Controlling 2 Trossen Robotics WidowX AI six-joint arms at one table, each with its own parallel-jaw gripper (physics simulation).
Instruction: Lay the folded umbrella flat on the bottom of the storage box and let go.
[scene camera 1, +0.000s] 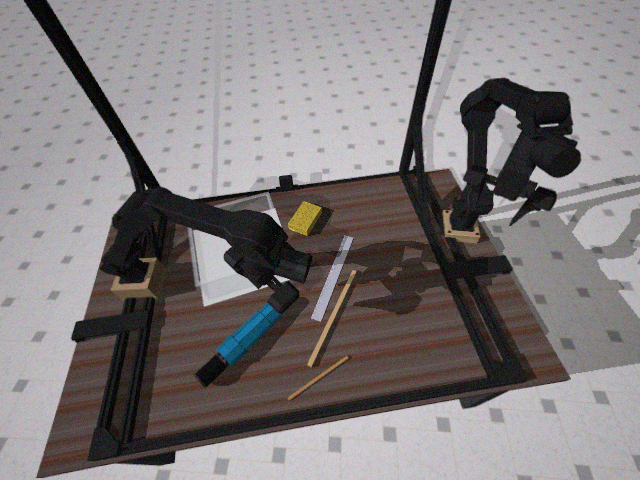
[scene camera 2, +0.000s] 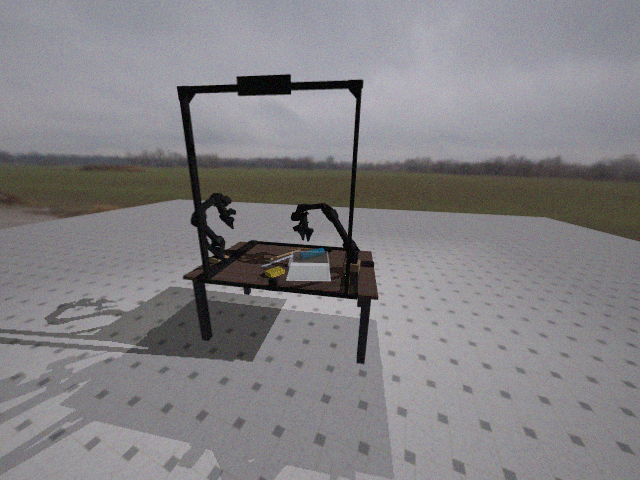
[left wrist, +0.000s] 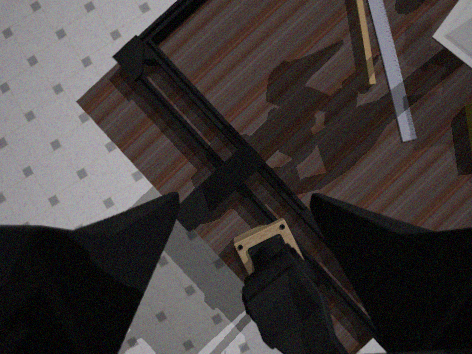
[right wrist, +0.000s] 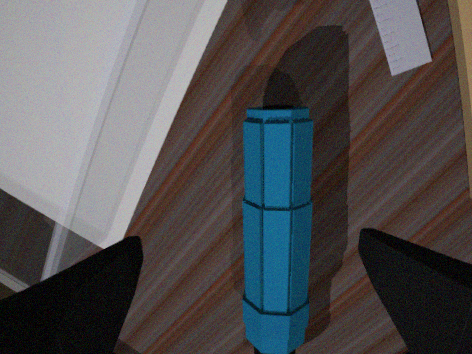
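Note:
The folded umbrella, blue with a black handle, lies on the table outside the storage box. The white storage box has clear walls and stands beside it; its bottom is partly hidden by the right arm in scene camera 1. My right gripper is open above the umbrella, which runs lengthwise between the spread fingers in the right wrist view. My left gripper is open and empty, high over its own arm base, far from the umbrella.
A yellow block lies near the box. A pale ruler and a long wooden stick lie mid-table. A shorter stick lies near the front beam. Black beams edge the table.

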